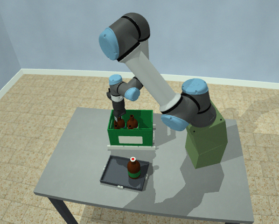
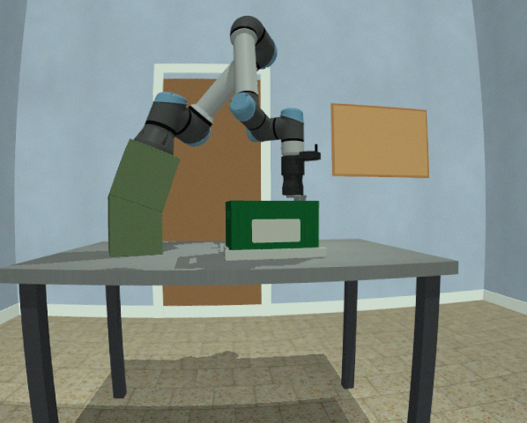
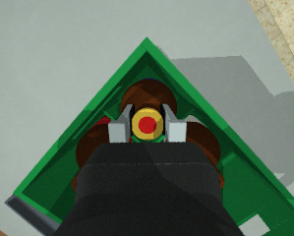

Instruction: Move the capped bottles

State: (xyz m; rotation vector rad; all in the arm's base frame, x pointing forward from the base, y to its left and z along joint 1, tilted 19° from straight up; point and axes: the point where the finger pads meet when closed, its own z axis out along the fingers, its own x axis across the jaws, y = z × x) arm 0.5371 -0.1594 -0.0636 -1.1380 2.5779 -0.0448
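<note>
Now: the green crate 90 mm behind my hand, 60 mm below it and 40 mm to the left of it. The rest, counted from my hand: dark grey tray 320 mm to the left, 130 mm below, 90 mm behind.
</note>
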